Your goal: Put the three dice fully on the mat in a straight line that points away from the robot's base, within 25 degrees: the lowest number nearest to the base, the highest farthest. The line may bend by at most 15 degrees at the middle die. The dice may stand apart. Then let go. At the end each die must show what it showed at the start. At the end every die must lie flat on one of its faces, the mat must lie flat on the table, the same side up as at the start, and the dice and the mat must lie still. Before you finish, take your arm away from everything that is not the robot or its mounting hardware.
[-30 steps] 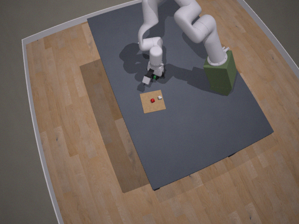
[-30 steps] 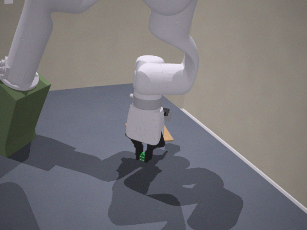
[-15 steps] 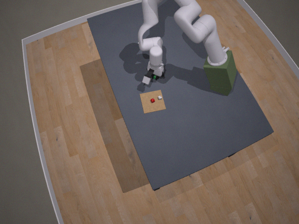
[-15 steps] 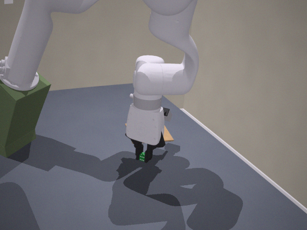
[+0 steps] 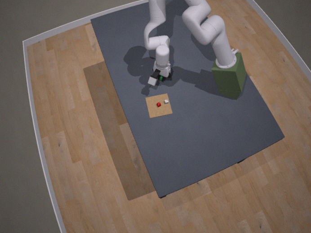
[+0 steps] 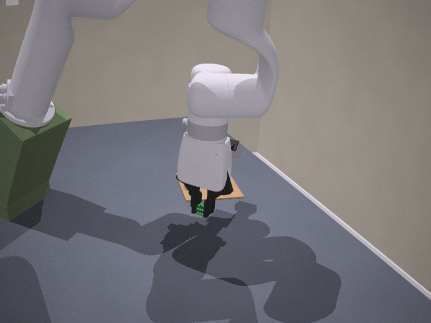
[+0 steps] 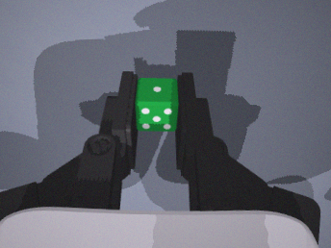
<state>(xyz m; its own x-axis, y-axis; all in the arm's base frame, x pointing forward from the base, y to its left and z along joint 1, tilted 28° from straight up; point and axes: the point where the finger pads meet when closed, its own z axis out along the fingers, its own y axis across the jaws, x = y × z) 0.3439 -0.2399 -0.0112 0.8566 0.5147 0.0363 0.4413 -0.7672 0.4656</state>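
The red die is 12 cm ahead of my hand, 13 cm to the left of it and 4 cm below it. The rest, counted from my hand: mat (12 cm ahead, 13 cm to the left, 5 cm below); then white die (7 cm ahead, 14 cm to the left, 4 cm below); then green die (1 cm below).
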